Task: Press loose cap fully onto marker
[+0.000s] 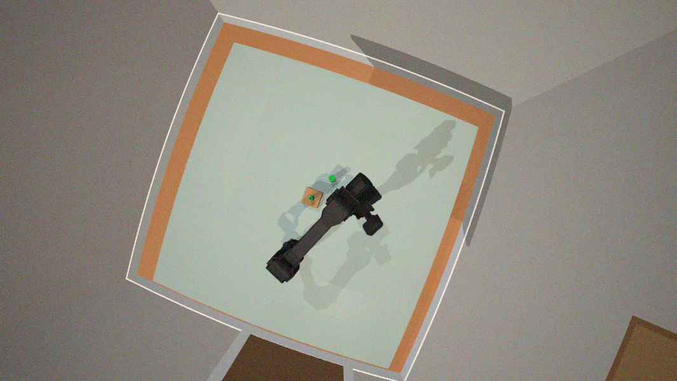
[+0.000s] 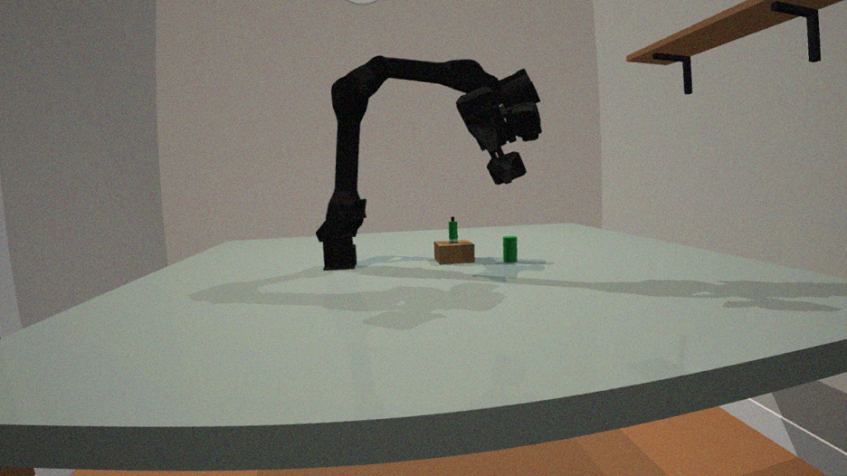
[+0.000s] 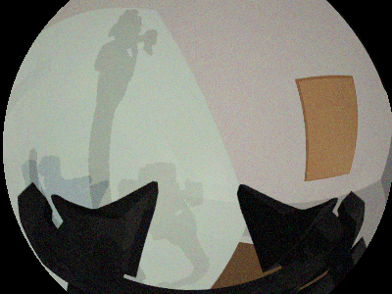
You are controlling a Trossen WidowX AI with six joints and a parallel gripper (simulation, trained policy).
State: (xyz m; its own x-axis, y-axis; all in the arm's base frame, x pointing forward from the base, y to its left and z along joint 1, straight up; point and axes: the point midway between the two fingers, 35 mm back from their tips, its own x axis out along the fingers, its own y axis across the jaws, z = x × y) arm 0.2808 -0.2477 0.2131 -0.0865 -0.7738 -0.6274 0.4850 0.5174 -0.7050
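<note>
My gripper tip is now 220 mm to the right of the green cap, 160 mm above it and 80 mm short of it. Round my gripper tip: green marker: 270 mm to the left, 120 mm below, 30 mm behind; brown holder block: 270 mm to the left, 170 mm below, 30 mm behind.
</note>
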